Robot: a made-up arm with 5 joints.
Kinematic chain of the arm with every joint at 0, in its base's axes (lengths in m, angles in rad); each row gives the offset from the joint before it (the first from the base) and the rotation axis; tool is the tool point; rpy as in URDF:
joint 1: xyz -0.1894 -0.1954 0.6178 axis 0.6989 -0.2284 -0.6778
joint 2: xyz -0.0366 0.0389 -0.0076 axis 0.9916 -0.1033 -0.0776
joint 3: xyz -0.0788 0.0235 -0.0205 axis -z
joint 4: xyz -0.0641 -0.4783 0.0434 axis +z
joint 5: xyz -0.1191 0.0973 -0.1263 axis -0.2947 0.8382 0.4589
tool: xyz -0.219 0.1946 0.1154 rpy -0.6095 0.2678 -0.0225
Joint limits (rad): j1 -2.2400..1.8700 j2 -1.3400..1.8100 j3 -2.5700..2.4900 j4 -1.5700..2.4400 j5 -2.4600..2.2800
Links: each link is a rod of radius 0.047 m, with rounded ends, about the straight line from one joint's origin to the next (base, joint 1, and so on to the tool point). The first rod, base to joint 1, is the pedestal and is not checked.
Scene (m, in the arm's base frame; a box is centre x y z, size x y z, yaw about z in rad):
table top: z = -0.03
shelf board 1: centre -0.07 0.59 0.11 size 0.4 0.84 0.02 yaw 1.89
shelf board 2: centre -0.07 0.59 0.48 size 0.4 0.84 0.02 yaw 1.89
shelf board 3: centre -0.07 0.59 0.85 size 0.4 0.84 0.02 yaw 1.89
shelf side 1: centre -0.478 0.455 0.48 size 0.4 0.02 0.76 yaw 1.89
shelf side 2: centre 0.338 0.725 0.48 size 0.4 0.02 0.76 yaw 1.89
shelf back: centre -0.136 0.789 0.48 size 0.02 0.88 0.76 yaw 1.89
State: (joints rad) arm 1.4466 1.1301 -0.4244 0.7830 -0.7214
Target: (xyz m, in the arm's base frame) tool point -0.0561 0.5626 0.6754
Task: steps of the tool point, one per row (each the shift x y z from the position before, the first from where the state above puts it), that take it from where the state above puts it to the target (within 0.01 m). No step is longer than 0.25 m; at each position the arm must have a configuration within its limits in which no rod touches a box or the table.
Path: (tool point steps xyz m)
1: 0.0417 -0.1058 -0.0112
2: 0.0282 -0.1058 0.0111
3: 0.0411 0.0559 0.1975
4: 0.0176 -0.0234 0.1945
5: -0.0283 0.1544 -0.0061
6: -0.0686 0.1388 0.0061

